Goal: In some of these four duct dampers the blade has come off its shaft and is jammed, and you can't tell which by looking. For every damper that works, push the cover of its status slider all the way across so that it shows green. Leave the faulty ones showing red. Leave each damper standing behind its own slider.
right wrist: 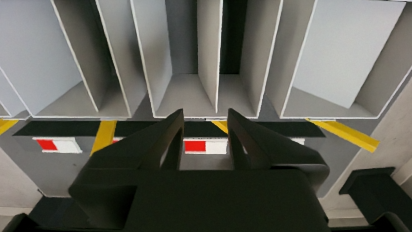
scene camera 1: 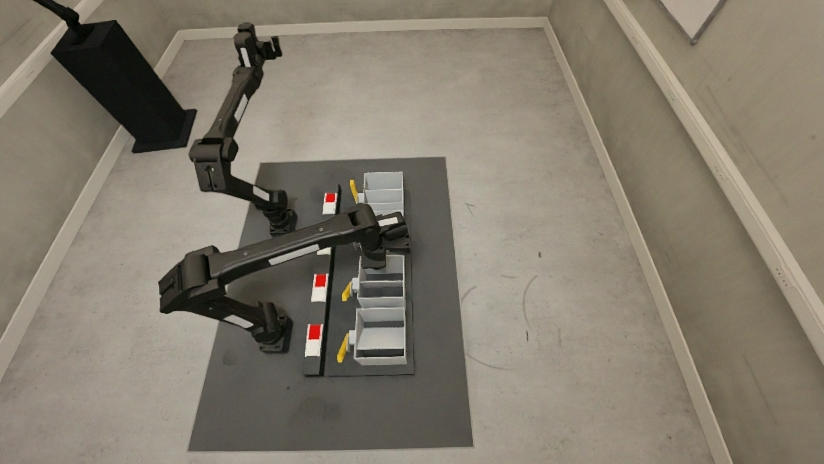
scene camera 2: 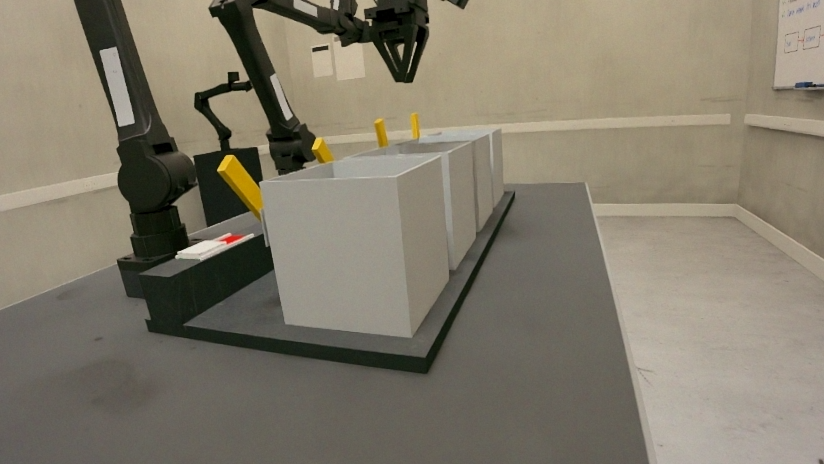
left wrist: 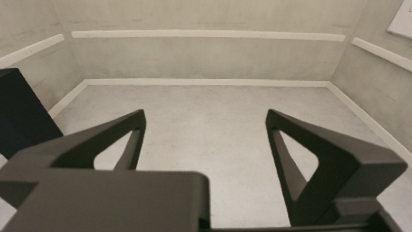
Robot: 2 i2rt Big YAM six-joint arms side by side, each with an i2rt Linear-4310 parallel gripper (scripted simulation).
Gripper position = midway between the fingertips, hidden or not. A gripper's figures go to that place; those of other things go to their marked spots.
Scene:
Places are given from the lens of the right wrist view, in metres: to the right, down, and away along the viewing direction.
my right gripper (right wrist: 205, 115): 0.00, 0.00, 0.13
damper (right wrist: 339, 51): 0.20, -0.10, 0.25
damper (right wrist: 49, 82): -0.26, -0.06, 0.28
damper (right wrist: 208, 94): 0.00, -0.04, 0.29

